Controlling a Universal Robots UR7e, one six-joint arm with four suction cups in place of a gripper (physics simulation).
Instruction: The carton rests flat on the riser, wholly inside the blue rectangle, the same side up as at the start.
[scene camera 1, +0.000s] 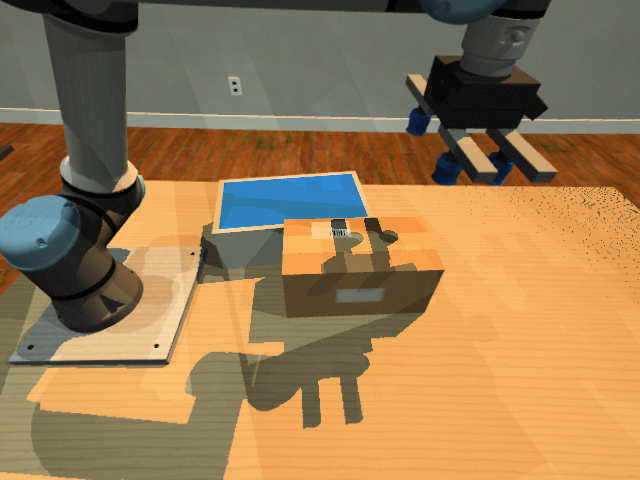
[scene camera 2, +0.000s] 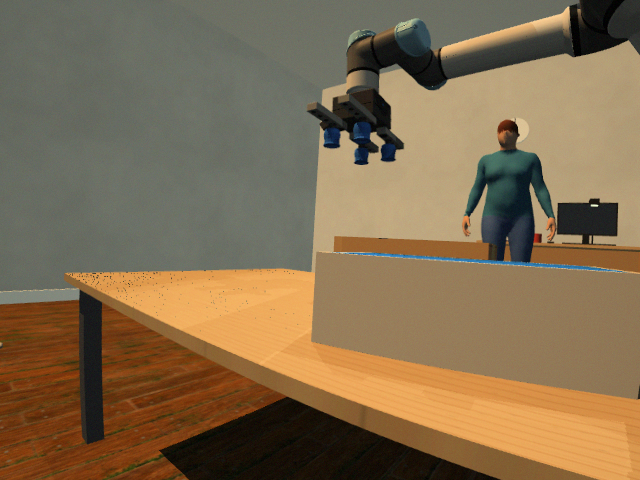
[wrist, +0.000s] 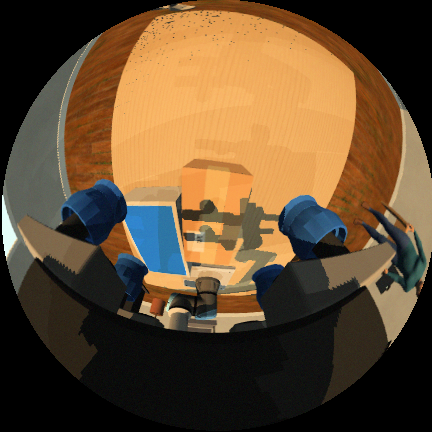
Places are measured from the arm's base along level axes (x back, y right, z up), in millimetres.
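Where they show: end effector, tool point: (scene camera 2: 361, 152) (wrist: 199, 249); arm's base, origin of the base link: (scene camera 1: 104, 299) (wrist: 207, 281).
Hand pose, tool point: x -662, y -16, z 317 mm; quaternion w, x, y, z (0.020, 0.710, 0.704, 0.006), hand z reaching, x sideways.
Things, the pixels of their top centre, and the offset from my tool point. Level surfaces: height alone.
- brown carton, middle of its top: (scene camera 1: 358, 242) (scene camera 2: 416, 240) (wrist: 210, 228) dz -188, dx +129, dy +10 mm
- grey riser, middle of its top: (scene camera 2: 467, 260) (scene camera 1: 292, 198) (wrist: 156, 247) dz -216, dx +258, dy -176 mm
- blue rectangle, middle of its top: (scene camera 2: 467, 260) (scene camera 1: 292, 198) (wrist: 156, 247) dz -216, dx +258, dy -176 mm
- table, its level: dz -336 mm
The brown carton (scene camera 1: 305, 262) (scene camera 2: 413, 246) (wrist: 197, 181) rests flat on the table beside the riser, outside the blue rectangle. A white barcode label is on its top, and a pale patch is on its side facing scene camera 1. The grey riser (scene camera 1: 245, 250) (scene camera 2: 413, 310) (wrist: 155, 194) bears the blue rectangle (scene camera 1: 289, 198) (wrist: 147, 230) inside a pale border. Whether carton and riser touch is unclear. My gripper (scene camera 1: 459, 146) (scene camera 2: 360, 144) hangs high above the table with its four blue cups pointing down, open and holding nothing. In scene camera 1 the carton hides the riser's near right corner.
The arm's base plate (scene camera 1: 170, 310) is at the left of the table (scene camera 1: 516, 361) (scene camera 2: 248, 294) (wrist: 225, 110) in scene camera 1. A person (scene camera 2: 509, 180) (wrist: 407, 255) stands beyond the table, near a monitor (scene camera 2: 587, 218) on a desk. Arm shadows fall on the carton and table.
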